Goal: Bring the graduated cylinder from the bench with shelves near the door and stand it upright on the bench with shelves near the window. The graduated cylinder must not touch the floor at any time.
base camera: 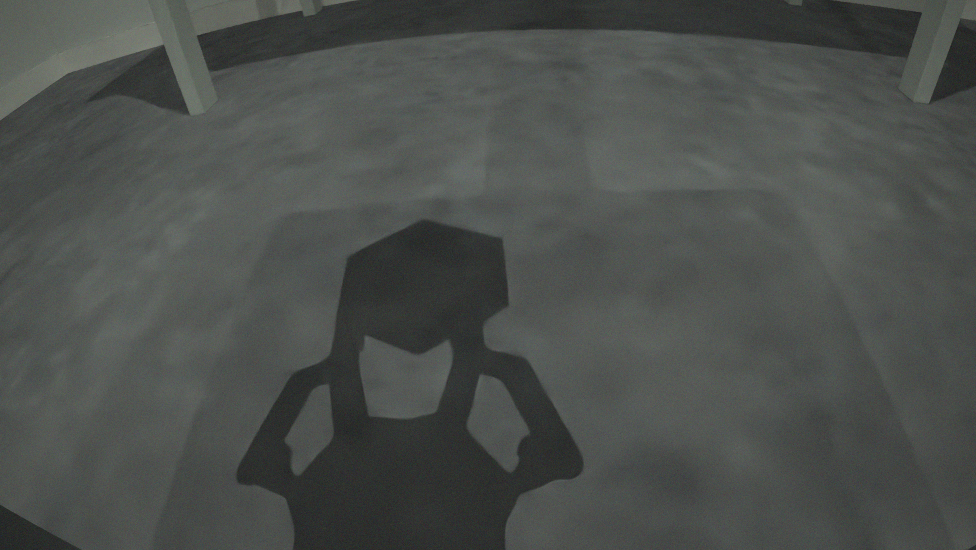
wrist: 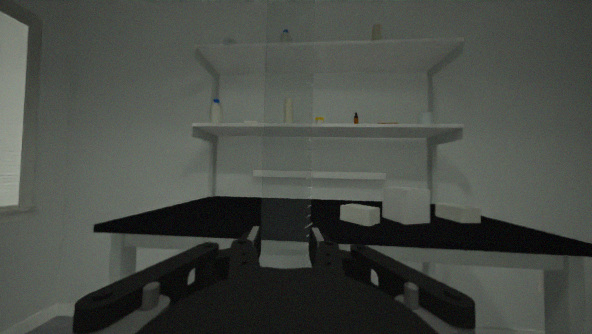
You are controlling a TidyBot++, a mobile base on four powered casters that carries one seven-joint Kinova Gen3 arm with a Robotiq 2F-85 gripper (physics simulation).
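Frame: origin at the arm's base, x right, y ahead, z up, level; metres.
Seen in the pictures: gripper, fingertip midpoint: (wrist: pixel 285 238).
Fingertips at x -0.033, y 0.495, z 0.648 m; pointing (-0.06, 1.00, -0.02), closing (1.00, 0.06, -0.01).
Offsets run from my fingertips to a thing's top centre. "pt": to the spot under its first point. Level surfaces: height alone.
My gripper (wrist: pixel 285 238) is shut on the clear graduated cylinder @(pt dx +0.001, dy -0.018, dz +0.066 m) (wrist: pixel 287 160), which stands upright between the fingertips in the wrist view and runs up past the top edge. White graduation marks show on its right side. Beyond it stands a bench with a black top @(dz -0.131 m) (wrist: pixel 165 220) and two white shelves (wrist: pixel 327 131) above, with a window (wrist: pixel 11 110) on the wall at the left. The bench lies ahead of the gripper, and its top shows through the cylinder. In the base camera view the gripper and cylinder do not show directly; a dark shadow lies on the floor.
White boxes @(dx +0.257, dy +0.592, dz -0.073 m) (wrist: pixel 360 214) @(dx +0.457, dy +0.633, dz -0.001 m) (wrist: pixel 407 205) @(dx +0.697, dy +0.669, dz -0.073 m) (wrist: pixel 457 213) stand on the right half of the bench top. Bottles @(pt dx -0.499, dy +0.999, dz +0.414 m) (wrist: pixel 216 112) (wrist: pixel 288 111) and small containers stand on the shelves. Bench legs (base camera: pixel 184 58) (base camera: pixel 934 51) stand at the upper left and upper right of the base camera view.
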